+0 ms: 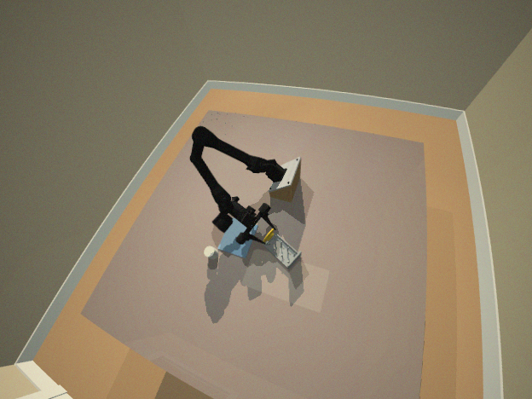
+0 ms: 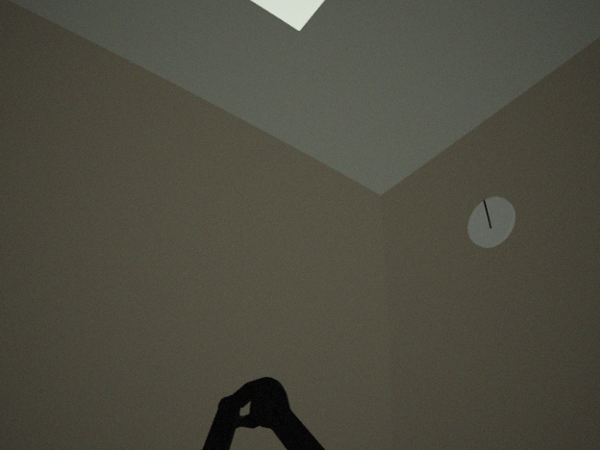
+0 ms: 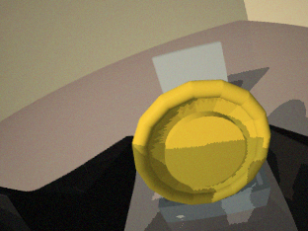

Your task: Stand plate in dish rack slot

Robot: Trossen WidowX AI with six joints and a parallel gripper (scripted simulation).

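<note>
My gripper tip is now 6 cm to the right of the grey dish rack, 4 cm above it and 2 cm short of it. Also, from my gripper tip: light blue mat (14 cm to the right, 6 cm below, 4 cm ahead); yellow plate (1 cm to the right); cream cup (21 cm to the right, 15 cm ahead, 4 cm below).
</note>
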